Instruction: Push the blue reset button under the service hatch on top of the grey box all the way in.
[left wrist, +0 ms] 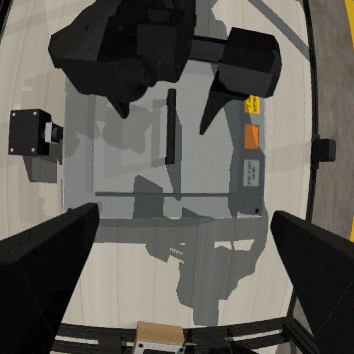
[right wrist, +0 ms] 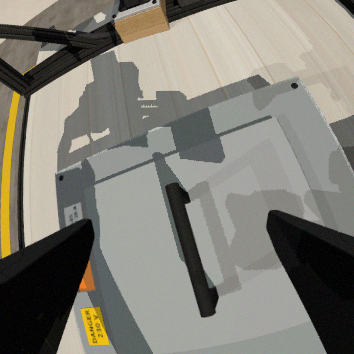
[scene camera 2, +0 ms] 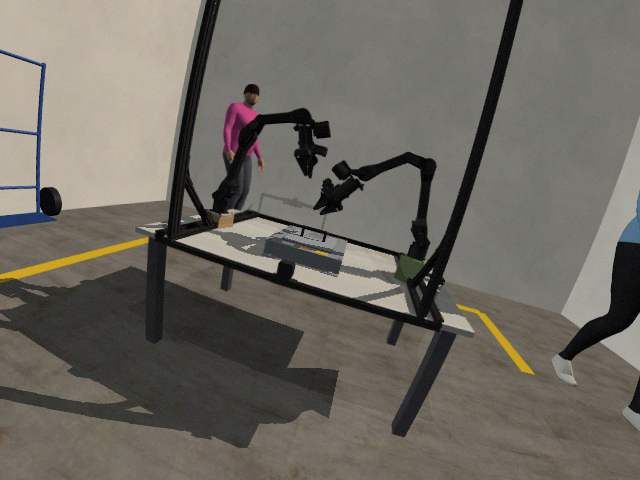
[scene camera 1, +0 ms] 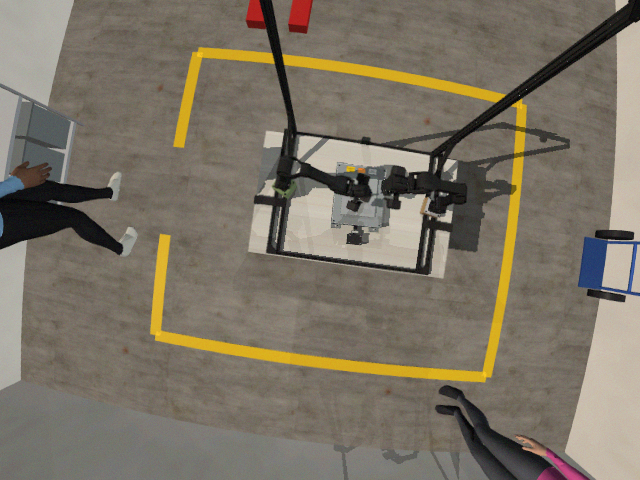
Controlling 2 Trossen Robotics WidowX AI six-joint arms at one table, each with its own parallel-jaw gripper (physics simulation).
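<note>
The grey box [scene camera 1: 341,219] [scene camera 2: 302,256] [left wrist: 77,202] [right wrist: 227,108] sits mid-table. Its service hatch [left wrist: 210,165] [right wrist: 135,225] lies flat and closed, with a black bar handle [left wrist: 171,140] [right wrist: 192,250] on top. The blue reset button does not show in any view; the hatch covers the area under it. My right gripper [scene camera 2: 318,210] [left wrist: 161,123] [right wrist: 180,224] is open and empty above the hatch, its fingers on either side of the handle in the wrist views, clearly higher than it. My left gripper [scene camera 2: 308,175] [left wrist: 187,216] is open and empty, higher up and beside the right one.
A black block [scene camera 1: 356,238] [left wrist: 29,132] stands beside the box, joined by a short stem. A wooden block [scene camera 2: 223,221] [left wrist: 160,332] [right wrist: 142,25] and a green block [scene camera 1: 284,189] [scene camera 2: 409,267] sit near the arm bases. A black frame [scene camera 1: 341,263] edges the table.
</note>
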